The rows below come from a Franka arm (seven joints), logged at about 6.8 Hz.
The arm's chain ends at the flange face. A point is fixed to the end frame.
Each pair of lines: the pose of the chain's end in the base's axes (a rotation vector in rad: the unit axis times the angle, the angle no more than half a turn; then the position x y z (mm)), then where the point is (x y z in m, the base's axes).
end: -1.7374 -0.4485 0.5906 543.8 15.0 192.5
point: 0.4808 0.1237 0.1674
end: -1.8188 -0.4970 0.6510 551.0 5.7 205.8
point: 0.4818 0.1075 0.1703
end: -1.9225 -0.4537 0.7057 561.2 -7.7 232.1
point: 0.4915 0.0895 0.1861
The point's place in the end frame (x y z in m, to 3 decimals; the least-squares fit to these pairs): 0.017 -0.001 0.127
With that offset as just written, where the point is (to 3 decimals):
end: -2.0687 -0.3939 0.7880 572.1 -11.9 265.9
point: 0.501 0.076 0.206
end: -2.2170 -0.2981 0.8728 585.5 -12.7 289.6
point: 0.513 0.065 0.217
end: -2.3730 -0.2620 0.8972 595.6 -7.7 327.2
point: 0.525 0.057 0.242
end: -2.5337 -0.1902 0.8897 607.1 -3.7 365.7
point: 0.541 0.048 0.269
